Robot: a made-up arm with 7 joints.
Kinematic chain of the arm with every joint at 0, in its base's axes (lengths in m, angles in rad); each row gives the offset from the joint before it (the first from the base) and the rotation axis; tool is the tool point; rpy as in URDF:
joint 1: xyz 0 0 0 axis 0.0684 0.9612 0.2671
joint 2: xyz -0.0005 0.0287 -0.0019 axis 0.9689 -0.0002 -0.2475
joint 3: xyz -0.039 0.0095 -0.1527 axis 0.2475 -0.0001 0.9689
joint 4: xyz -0.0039 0 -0.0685 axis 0.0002 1 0
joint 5: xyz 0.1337 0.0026 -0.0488 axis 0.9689 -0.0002 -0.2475
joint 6: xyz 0.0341 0 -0.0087 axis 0.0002 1 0
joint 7: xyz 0.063 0 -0.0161 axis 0.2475 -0.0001 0.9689
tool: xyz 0 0 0 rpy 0 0.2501 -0.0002
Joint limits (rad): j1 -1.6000..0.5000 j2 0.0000..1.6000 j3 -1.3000..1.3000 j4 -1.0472..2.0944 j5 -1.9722..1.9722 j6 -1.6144..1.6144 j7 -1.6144..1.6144
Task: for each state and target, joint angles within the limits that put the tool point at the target. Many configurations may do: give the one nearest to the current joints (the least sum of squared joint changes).
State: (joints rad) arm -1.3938 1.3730 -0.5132 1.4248 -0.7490 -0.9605 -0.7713
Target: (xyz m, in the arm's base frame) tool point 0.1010 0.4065 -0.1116
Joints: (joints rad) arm -0.7609 1.0902 -0.2701 2.0944 -0.9514 -1.4656 -0.7713
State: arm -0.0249 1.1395 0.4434 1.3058 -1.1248 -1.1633 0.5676
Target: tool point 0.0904 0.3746 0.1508
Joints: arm -0.1994 1.6000 0.7607 0.8852 -1.0657 -1.5191 0.5676
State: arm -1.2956 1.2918 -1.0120 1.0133 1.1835 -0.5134 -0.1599
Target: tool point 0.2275 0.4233 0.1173
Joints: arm -1.6000 1.5058 -0.7637 1.3384 1.1874 -0.0223 -0.1599
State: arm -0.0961 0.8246 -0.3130 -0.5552 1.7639 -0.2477 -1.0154
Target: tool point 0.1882 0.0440 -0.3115
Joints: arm -0.1654 0.5163 -0.4903 0.0949 1.8121 -0.2744 -1.0154
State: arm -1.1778 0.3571 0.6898 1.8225 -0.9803 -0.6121 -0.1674
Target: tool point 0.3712 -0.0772 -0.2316
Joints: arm -1.5081 0.0040 0.7845 2.0124 -0.9788 -0.6504 -0.1674
